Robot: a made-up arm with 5 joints.
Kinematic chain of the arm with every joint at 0, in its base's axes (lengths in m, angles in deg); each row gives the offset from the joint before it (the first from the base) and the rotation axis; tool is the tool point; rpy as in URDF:
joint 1: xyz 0 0 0.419 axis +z
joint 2: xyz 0 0 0 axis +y
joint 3: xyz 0.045 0 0.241 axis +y
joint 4: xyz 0.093 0 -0.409 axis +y
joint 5: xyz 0.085 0 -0.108 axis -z
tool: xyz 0 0 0 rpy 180 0 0
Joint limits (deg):
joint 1: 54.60..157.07
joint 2: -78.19..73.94
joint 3: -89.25..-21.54
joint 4: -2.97..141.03
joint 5: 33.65..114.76
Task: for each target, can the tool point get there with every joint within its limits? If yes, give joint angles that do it. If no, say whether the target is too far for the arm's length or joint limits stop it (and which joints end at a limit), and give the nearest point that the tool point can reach.
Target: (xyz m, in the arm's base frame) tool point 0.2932 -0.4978 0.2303
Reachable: no: joint limits stop it (at a limit: joint 2, joint 3) | nearest point 0.0802 -0.1362 0.1462 | short by 0.428 m
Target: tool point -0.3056 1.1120 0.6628
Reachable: no: too far | nearest point -0.1812 0.6593 0.5635 | short by 0.480 m
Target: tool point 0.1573 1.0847 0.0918
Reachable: no: too far | nearest point 0.0961 0.6627 0.2191 | short by 0.445 m
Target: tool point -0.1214 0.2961 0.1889
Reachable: yes | joints 112.29 17.61 -44.27 91.88 100.05
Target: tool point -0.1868 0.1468 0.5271
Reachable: yes | joints 141.83 -60.78 -28.48 120.86 53.85
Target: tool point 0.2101 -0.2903 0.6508
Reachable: no: joint limits stop it (at a limit: joint 2, joint 3, joint 4) | nearest point 0.0612 -0.0845 0.8729 | short by 0.337 m
